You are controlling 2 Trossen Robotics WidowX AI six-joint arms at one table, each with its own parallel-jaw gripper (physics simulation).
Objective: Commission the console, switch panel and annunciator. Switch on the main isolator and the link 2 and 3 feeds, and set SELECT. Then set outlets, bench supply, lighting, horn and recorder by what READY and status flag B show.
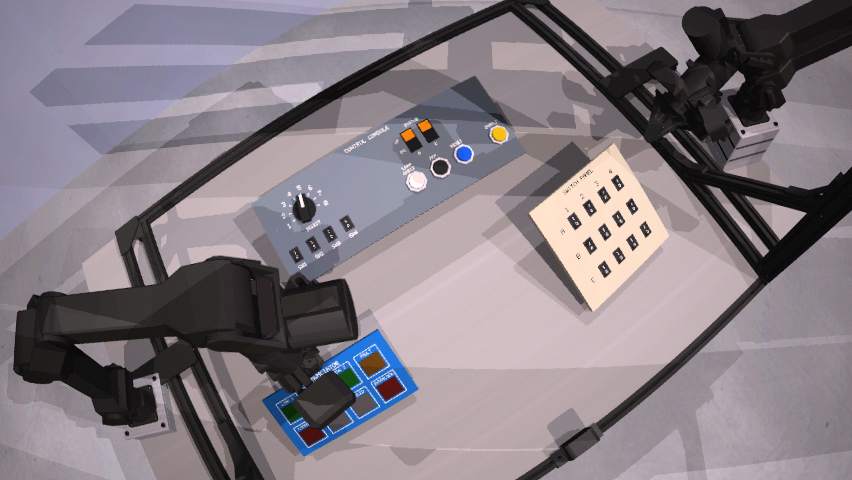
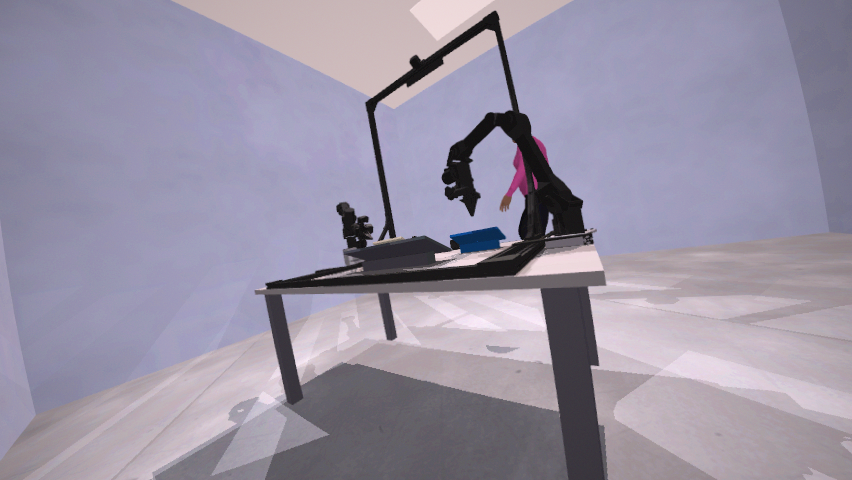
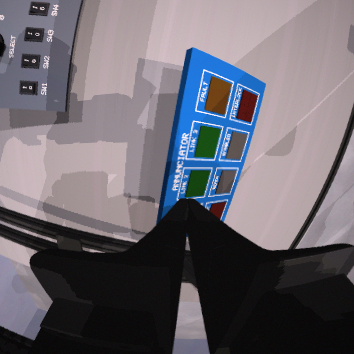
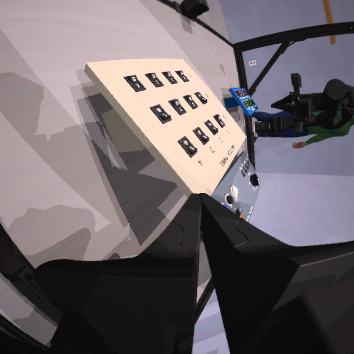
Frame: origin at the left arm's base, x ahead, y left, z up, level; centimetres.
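Seen in the pictures: left gripper, fingertip midpoint: (image 1: 305, 369) (image 2: 472, 216) (image 3: 185, 204) (image 4: 270, 105); right gripper, fingertip midpoint: (image 1: 645, 140) (image 2: 372, 239) (image 4: 197, 199); left arm's base, origin of the base link: (image 1: 140, 406) (image 2: 570, 233) (image 4: 255, 127); right arm's base, origin of the base link: (image 1: 748, 109) (image 2: 352, 247).
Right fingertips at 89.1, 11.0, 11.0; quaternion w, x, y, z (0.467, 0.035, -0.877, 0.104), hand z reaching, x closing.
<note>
Offsets run from my right fingertips to a thing's top centre, as dx, dy, dz. "spot": to the spot under its first point.
The grey console {spot: -39.9, +11.8, -6.8} (image 1: 369, 178) (image 2: 405, 245) has its SELECT knob {-50.5, +9.8, -3.7} (image 1: 304, 208) pointing at about 5. Both status flags (image 1: 408, 137) (image 1: 425, 127) show orange in their upper halves. The cream switch panel (image 1: 572, 244) (image 4: 145, 120) has three rows of black rockers; their positions are too small to read surely. On the blue annunciator {-53.5, -16.9, -5.5} (image 1: 410, 381) (image 2: 479, 238) (image 3: 192, 60), LINK 2 {spot: -55.6, -17.7, -7.1} (image 3: 198, 183) and LINK 3 {spot: -51.3, -16.5, -7.1} (image 3: 208, 142) are green, and READY {spot: -54.6, -21.2, -9.0} (image 3: 226, 181) is grey. My left gripper (image 3: 185, 204) (image 2: 472, 213) is shut and empty above the annunciator. My right gripper (image 4: 197, 199) is shut and empty, apart from the switch panel.
A black frame (image 1: 333, 89) (image 2: 381, 172) runs around the table and rises over it. The white LAMP TEST button {-33.4, +9.3, -7.1} (image 1: 416, 180), black button {-29.3, +10.3, -7.1} (image 1: 440, 167), blue RESET button {-25.2, +11.3, -7.1} (image 1: 463, 153) and yellow button {-18.8, +12.9, -7.1} (image 1: 499, 134) sit on the console. A person in pink (image 2: 519, 172) stands behind the left arm.
</note>
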